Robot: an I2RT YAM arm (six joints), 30 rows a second.
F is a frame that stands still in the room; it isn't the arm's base.
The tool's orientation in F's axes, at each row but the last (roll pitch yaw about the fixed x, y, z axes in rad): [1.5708, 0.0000, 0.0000]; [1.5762, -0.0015, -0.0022]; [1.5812, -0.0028, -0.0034]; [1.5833, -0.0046, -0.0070]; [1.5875, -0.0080, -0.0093]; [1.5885, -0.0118, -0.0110]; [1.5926, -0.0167, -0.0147]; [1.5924, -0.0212, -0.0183]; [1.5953, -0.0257, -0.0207]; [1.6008, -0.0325, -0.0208]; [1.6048, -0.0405, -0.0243]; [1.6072, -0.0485, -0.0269]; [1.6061, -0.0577, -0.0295]
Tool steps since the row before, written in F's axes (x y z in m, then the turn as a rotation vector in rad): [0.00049, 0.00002, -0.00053, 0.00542, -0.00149, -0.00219]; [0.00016, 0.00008, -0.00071, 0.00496, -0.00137, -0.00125]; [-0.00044, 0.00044, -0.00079, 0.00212, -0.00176, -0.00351]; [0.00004, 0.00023, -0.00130, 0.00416, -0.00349, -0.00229]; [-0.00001, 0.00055, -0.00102, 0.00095, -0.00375, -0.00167]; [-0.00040, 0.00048, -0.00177, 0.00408, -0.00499, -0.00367]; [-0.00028, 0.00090, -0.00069, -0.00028, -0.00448, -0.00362]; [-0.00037, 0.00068, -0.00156, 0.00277, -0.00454, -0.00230]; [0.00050, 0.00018, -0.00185, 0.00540, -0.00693, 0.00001]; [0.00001, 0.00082, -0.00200, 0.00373, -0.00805, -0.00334]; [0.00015, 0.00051, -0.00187, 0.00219, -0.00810, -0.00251]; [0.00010, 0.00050, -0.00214, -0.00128, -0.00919, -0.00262]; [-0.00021, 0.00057, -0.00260, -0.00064, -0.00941, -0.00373]
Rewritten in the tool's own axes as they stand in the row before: [0.00049, -0.00053, -0.00002, 0.00542, -0.00219, 0.00149]; [0.00016, -0.00071, -0.00008, 0.00496, -0.00125, 0.00137]; [-0.00044, -0.00079, -0.00043, 0.00212, -0.00350, 0.00179]; [0.00003, -0.00130, -0.00021, 0.00417, -0.00227, 0.00349]; [-0.00002, -0.00103, -0.00053, 0.00097, -0.00162, 0.00377]; [-0.00043, -0.00177, -0.00044, 0.00409, -0.00363, 0.00501]; [-0.00030, -0.00070, -0.00088, -0.00027, -0.00352, 0.00456]; [-0.00042, -0.00157, -0.00064, 0.00280, -0.00226, 0.00454]; [0.00045, -0.00187, -0.00014, 0.00554, 0.00003, 0.00682]; [-0.00007, -0.00202, -0.00076, 0.00379, -0.00322, 0.00807]; [0.00006, -0.00189, -0.00045, 0.00228, -0.00233, 0.00813]; [-0.00002, -0.00216, -0.00042, -0.00116, -0.00223, 0.00931]; [-0.00038, -0.00260, -0.00047, -0.00058, -0.00337, 0.00955]
